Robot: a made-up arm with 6 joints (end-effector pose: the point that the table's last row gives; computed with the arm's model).
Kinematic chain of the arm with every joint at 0, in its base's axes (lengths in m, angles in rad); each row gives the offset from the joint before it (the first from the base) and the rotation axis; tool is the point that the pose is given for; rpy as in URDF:
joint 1: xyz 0 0 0.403 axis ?
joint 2: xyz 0 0 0 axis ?
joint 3: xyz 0.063 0 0.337 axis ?
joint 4: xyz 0.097 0 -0.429 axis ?
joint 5: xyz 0 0 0 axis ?
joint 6: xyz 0.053 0 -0.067 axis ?
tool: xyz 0 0 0 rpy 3.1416 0 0
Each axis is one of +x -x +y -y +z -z.
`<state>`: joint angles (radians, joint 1 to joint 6).
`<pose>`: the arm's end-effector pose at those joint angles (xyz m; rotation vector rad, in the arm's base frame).
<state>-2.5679 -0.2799 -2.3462 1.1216 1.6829 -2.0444</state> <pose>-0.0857 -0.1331 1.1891 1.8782 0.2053 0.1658</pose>
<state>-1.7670 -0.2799 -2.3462 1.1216 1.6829 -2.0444</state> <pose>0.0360 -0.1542 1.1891 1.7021 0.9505 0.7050</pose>
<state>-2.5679 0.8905 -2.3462 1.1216 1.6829 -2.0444</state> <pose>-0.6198 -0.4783 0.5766 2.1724 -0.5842 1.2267</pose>
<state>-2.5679 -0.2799 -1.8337 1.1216 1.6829 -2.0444</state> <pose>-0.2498 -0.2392 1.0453 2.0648 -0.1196 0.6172</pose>
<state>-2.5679 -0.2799 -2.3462 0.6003 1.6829 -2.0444</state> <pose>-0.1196 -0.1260 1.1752 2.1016 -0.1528 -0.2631</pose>
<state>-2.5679 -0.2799 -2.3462 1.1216 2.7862 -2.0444</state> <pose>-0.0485 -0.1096 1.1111 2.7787 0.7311 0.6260</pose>
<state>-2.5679 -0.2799 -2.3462 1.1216 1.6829 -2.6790</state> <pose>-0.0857 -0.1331 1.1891 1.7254 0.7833 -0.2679</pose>
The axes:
joint 1: +z
joint 2: +y
joint 3: +y
joint 4: -z
joint 5: +y
joint 6: -z

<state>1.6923 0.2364 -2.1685 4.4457 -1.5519 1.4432</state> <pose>-0.1215 0.4538 0.9232 0.4631 -1.7675 -0.3528</pose>
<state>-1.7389 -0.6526 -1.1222 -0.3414 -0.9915 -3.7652</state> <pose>-0.0091 -0.2237 0.9679 -0.0950 0.6322 -2.4335</pose>
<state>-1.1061 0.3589 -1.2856 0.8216 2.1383 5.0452</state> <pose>0.3025 -0.4645 0.4649 -1.7203 -0.0786 -0.3771</pose>
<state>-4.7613 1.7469 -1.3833 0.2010 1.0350 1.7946</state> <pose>0.0038 0.2025 -0.2174 1.6907 -0.4500 0.0525</pose>
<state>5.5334 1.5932 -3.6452 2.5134 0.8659 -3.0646</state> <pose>0.5474 -0.4964 0.6678 0.4894 0.4694 2.0421</pose>
